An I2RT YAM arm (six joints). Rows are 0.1 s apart.
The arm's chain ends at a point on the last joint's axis. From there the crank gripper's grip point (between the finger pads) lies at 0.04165 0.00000 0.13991 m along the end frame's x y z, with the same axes.
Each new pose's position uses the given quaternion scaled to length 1; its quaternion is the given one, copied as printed.
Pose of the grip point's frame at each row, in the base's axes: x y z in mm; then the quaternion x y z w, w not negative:
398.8, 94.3, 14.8, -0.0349, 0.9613, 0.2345, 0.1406
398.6, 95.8, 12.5, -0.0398, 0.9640, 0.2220, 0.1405
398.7, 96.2, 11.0, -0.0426, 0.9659, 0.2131, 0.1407
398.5, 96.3, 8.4, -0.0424, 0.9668, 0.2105, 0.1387
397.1, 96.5, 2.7, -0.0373, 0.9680, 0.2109, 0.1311
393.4, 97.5, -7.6, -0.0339, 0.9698, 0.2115, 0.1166
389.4, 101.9, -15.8, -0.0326, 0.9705, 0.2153, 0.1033
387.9, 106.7, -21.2, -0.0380, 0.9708, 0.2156, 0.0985
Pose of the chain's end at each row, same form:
403.2, 29.9, 145.7, -0.0349, 0.9613, 0.2345, 0.1406
403.0, 34.9, 145.1, -0.0398, 0.9640, 0.2220, 0.1405
403.1, 37.9, 144.7, -0.0426, 0.9659, 0.2131, 0.1407
403.4, 38.7, 142.4, -0.0424, 0.9668, 0.2105, 0.1387
403.9, 38.7, 136.6, -0.0373, 0.9680, 0.2109, 0.1311
404.2, 39.7, 126.0, -0.0339, 0.9698, 0.2115, 0.1166
404.0, 43.3, 117.1, -0.0326, 0.9705, 0.2153, 0.1033
404.2, 48.4, 111.6, -0.0380, 0.9708, 0.2156, 0.0985

